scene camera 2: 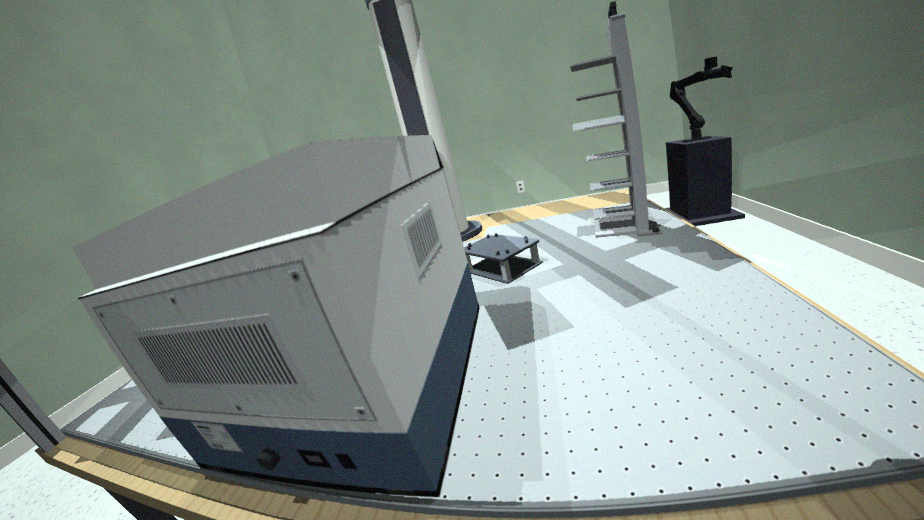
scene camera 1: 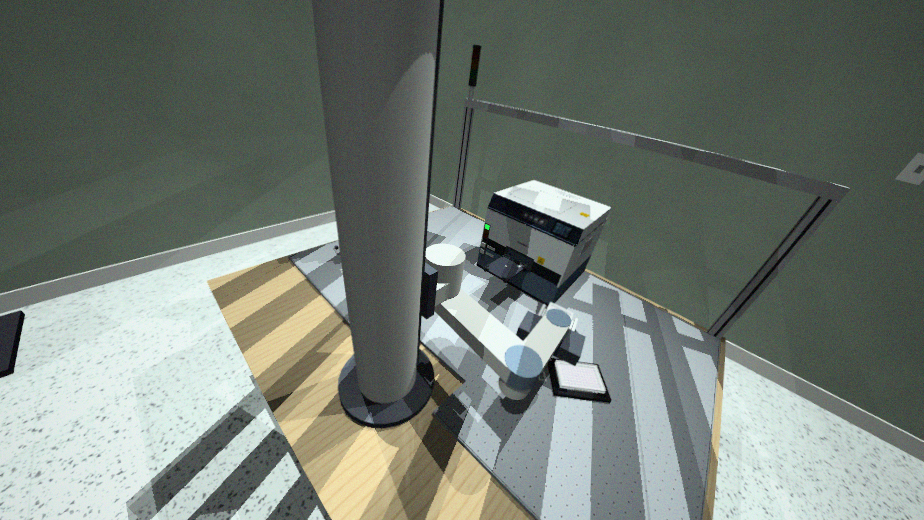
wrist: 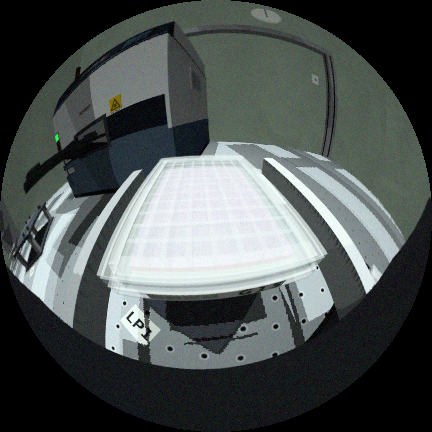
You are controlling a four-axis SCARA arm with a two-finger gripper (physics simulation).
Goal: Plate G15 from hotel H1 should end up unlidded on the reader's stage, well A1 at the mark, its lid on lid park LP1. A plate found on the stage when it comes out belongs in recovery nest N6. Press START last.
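Places are measured from the arm's base along level axes (x left, y back, z up), in centimetres.
Pixels of known places: gripper, between the fingertips: (wrist: 202,170); arm's base, origin of its link: (scene camera 1: 387,380).
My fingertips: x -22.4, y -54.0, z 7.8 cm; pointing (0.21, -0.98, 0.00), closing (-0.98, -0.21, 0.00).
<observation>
For each thing: its top centre in the pictures, then the offset to it from my fingertips. "spot": a spot on its surface instead.
- plate G15, centre of its top: (wrist: 204,171) (scene camera 1: 558,316) dx -0.7, dy +2.9, dz +1.2 cm
- LP1 label, a spot on its surface: (wrist: 140,324) spot: dx +3.9, dy +11.5, dz -6.5 cm
- reader, centre of its top: (scene camera 2: 273,177) (wrist: 133,67) (scene camera 1: 554,200) dx +24.3, dy -26.4, dz +26.8 cm
- pale plate, centre of its top: (scene camera 1: 580,374) dx -15.2, dy +14.9, dz -3.6 cm
- black nest, centre of its top: (scene camera 1: 578,376) dx -15.2, dy +14.9, dz -4.7 cm
- raised pinned platform, centre of its top: (scene camera 2: 496,240) dx +45.3, dy +11.8, dz +0.5 cm
My gripper (wrist: 202,170) is shut on plate G15 (wrist: 212,240), one finger along each long side. The plate is level, and its doubled clear rim looks like a lid on top. It hangs above the perforated deck; the LP1 label (wrist: 140,324) shows just beyond its near edge. A dark shape under the plate is mostly hidden. In scene camera 1 the arm covers most of the gripper and plate. The reader (scene camera 1: 543,226) (scene camera 2: 258,291) (wrist: 145,100) has its dark stage (scene camera 1: 506,265) (wrist: 65,156) out, with no plate visible on it. Hotel H1's label is unreadable. The START button cannot be made out.
A pale plate (scene camera 1: 580,377) sits in a black nest (scene camera 1: 585,395) beside the arm's elbow. A raised pinned platform (scene camera 2: 501,247) (wrist: 35,232) and a tall shelf tower (scene camera 2: 630,129) stand on the deck. A framed guard (scene camera 1: 614,135) runs behind the reader. A black arm (scene camera 2: 688,106) stands off the table.
</observation>
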